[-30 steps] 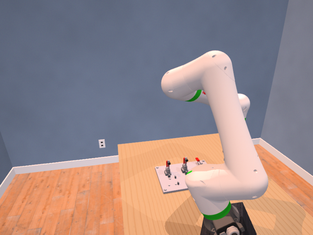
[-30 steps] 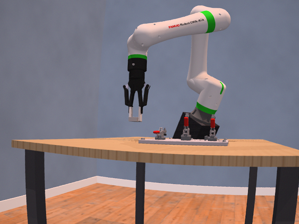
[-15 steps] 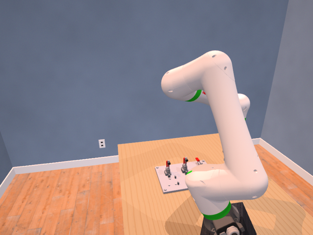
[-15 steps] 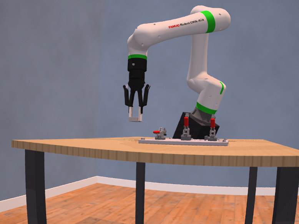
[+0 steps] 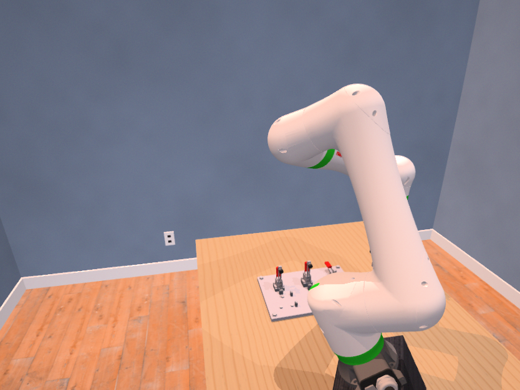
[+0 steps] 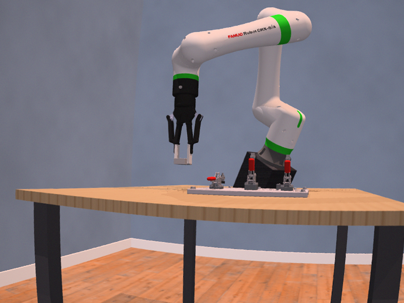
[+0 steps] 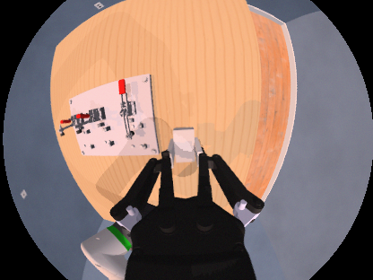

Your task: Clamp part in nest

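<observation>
My gripper is now 260 mm to the right of the grey fixture plate, 120 mm above it and 10 mm short of it. Round my hand: pale grey part 30 mm below.
</observation>
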